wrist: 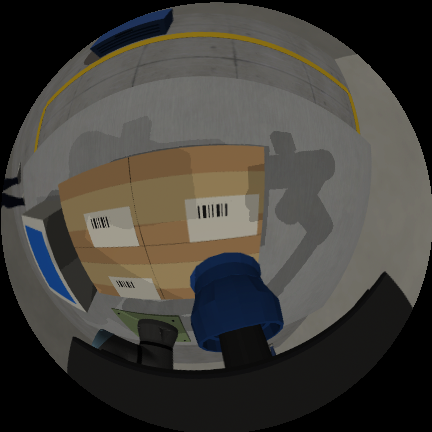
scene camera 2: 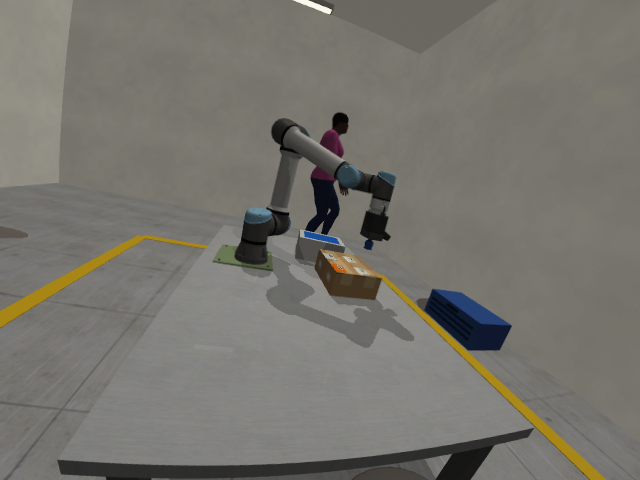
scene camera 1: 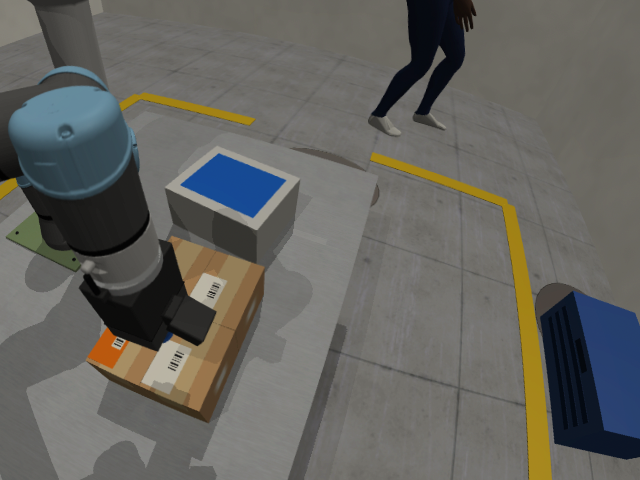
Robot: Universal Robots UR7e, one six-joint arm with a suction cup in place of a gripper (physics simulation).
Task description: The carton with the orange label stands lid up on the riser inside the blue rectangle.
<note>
My suction cup (wrist: 229,293) holds nothing. The table carries a grey riser (scene camera 2: 308,244).
The grey riser is seen too in the wrist view (wrist: 49,241).
</note>
